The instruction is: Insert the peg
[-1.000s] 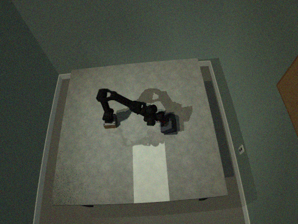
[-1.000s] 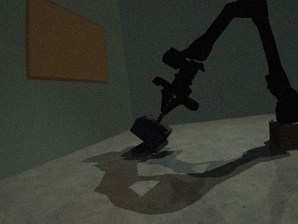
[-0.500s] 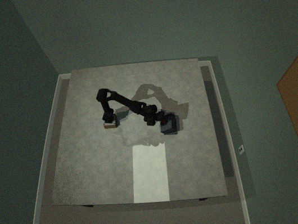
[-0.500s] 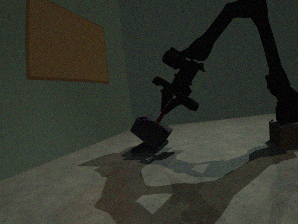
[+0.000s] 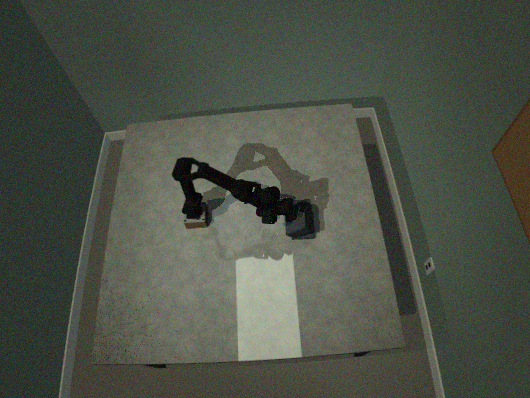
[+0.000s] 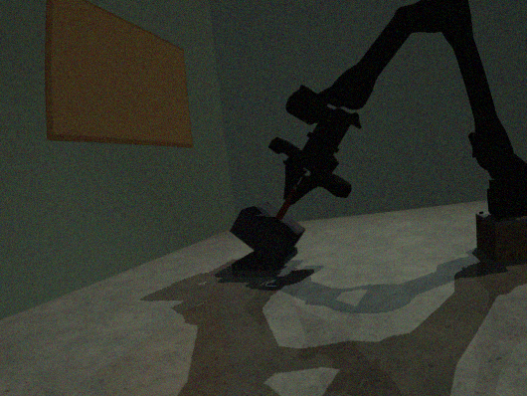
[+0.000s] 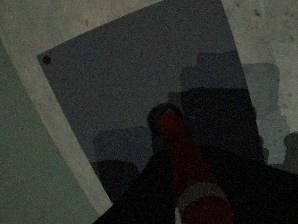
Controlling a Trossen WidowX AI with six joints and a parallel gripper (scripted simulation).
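Right now the red peg is 1 cm behind my gripper tip and 1 cm above it. Also, from my gripper tip: dark sloped panel (6 cm below, 5 cm ahead, 1 cm to the left).
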